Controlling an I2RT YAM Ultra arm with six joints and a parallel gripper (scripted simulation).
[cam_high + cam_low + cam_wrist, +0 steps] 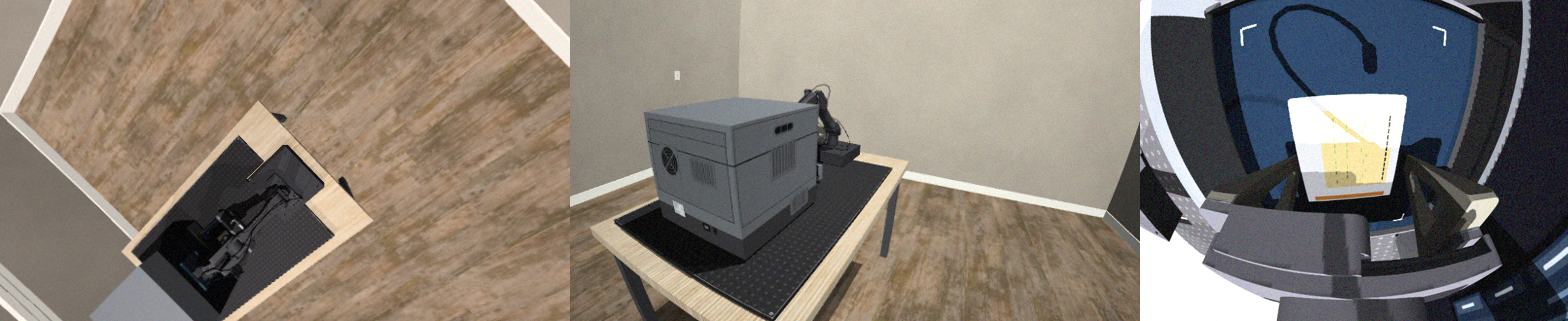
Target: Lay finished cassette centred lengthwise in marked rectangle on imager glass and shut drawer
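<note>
Right now my hand is 1 cm short of the imager drawer and 1 cm above it. The rest, counted from my hand: finished cassette (1 cm below).
</note>
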